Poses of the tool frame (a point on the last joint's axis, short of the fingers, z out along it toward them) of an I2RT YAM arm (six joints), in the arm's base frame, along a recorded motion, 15 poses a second.
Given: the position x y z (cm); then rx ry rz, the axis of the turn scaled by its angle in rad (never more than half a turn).
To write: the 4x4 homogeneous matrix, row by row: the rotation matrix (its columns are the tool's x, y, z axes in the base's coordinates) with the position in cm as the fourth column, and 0 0 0 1 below. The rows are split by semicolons. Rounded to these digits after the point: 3 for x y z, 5 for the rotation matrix.
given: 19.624, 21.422, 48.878, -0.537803, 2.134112, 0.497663
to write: -0.54036, -0.53888, 0.64624, 19.624; -0.19744, 0.82778, 0.52517, 21.422; -0.81794, 0.15619, -0.55370, 48.878; 0, 0, 0, 1
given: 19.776, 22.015, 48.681, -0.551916, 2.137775, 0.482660
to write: -0.53837, -0.54272, 0.64468, 19.776; -0.21308, 0.82782, 0.51895, 22.015; -0.81533, 0.14201, -0.56132, 48.681; 0, 0, 0, 1
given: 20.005, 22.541, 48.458, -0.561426, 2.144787, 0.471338
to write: -0.54032, -0.54423, 0.64177, 20.005; -0.22501, 0.82836, 0.51302, 22.541; -0.81082, 0.13279, -0.57004, 48.458; 0, 0, 0, 1
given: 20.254, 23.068, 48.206, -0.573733, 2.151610, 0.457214
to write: -0.54124, -0.54673, 0.63886, 20.254; -0.23970, 0.82856, 0.50600, 23.068; -0.80598, 0.12072, -0.57950, 48.206; 0, 0, 0, 1
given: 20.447, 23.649, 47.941, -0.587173, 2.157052, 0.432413
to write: -0.53928, -0.54731, 0.64002, 20.447; -0.25833, 0.83088, 0.49285, 23.649; -0.80152, 0.10045, -0.58947, 47.941; 0, 0, 0, 1
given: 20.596, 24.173, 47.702, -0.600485, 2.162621, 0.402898
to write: -0.53695, -0.54649, 0.64268, 20.596; -0.27840, 0.83392, 0.47652, 24.173; -0.79636, 0.07694, -0.59991, 47.702; 0, 0, 0, 1
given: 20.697, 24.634, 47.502, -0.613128, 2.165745, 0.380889
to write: -0.53413, -0.54759, 0.64409, 20.697; -0.29498, 0.83471, 0.46503, 24.634; -0.79227, 0.05839, -0.60737, 47.502; 0, 0, 0, 1
